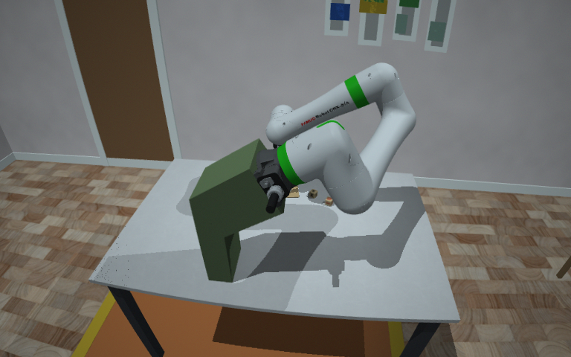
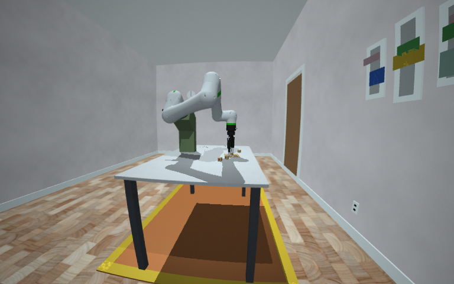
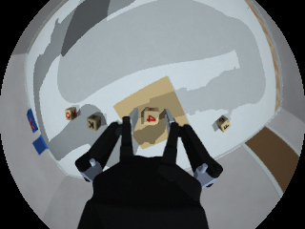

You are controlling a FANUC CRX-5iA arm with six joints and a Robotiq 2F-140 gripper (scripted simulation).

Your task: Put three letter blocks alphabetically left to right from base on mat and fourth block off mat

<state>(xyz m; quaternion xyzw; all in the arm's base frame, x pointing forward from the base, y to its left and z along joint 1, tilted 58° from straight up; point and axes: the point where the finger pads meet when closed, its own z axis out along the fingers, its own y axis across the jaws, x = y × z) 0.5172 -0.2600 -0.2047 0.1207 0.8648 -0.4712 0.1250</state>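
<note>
Right now the tan mat is 1 cm ahead of my hand and 4 cm below it.
</note>
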